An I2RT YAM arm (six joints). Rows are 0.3 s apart.
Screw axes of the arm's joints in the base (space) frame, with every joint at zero. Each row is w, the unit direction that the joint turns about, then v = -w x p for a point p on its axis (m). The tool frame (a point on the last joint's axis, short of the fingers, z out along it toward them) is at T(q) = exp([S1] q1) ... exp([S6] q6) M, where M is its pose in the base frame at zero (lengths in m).
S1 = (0, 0, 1, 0.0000, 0.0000, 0.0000)
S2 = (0, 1, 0, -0.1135, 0.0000, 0.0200)
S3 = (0, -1, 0, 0.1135, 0.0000, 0.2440)
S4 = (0, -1, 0, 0.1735, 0.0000, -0.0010)
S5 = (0, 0, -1, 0.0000, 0.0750, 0.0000)
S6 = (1, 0, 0, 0.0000, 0.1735, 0.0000)
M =
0 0 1 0.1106
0 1 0 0.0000
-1 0 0 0.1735
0 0 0 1
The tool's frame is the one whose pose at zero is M.
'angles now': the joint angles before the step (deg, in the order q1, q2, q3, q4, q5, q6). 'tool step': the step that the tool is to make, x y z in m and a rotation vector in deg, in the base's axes. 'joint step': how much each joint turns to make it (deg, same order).
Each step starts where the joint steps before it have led.
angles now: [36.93 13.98 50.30 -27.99 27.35 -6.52]
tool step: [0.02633 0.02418 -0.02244 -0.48 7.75 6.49]
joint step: [0.02 4.48 -4.13 -0.02 -6.15 5.17]
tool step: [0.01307 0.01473 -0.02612 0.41 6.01 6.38]
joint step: [0.02 1.31 -4.78 0.37 -6.56 3.76]
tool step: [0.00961 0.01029 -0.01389 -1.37 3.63 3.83]
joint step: [0.05 2.25 -2.17 0.57 -3.90 0.57]
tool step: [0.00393 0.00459 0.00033 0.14 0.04 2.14]
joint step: [-0.01 1.36 -0.11 1.56 -2.14 -0.24]
